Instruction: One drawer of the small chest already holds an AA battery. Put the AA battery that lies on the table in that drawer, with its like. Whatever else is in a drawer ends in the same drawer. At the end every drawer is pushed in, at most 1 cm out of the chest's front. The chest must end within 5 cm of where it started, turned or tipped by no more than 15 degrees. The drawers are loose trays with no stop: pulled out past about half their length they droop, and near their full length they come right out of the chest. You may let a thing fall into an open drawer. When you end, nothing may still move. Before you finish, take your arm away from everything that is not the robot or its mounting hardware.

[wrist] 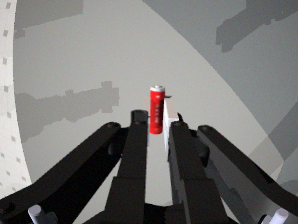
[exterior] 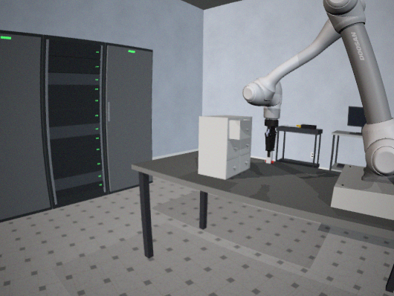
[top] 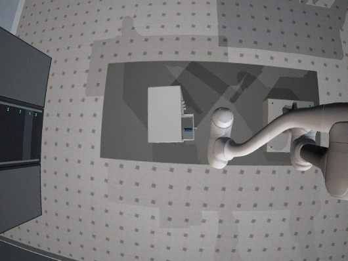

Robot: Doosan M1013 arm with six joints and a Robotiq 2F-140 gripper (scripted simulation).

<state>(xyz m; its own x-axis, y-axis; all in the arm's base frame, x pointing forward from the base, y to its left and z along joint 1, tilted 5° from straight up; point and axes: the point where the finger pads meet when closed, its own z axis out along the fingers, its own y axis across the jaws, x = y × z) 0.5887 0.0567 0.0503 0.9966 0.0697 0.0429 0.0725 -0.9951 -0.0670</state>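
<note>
My gripper is now 170 mm short of the small blue thing, 50 mm to the right of it and 100 mm below it. From my hand the other things lie so: red AA battery: 30 mm below.
</note>
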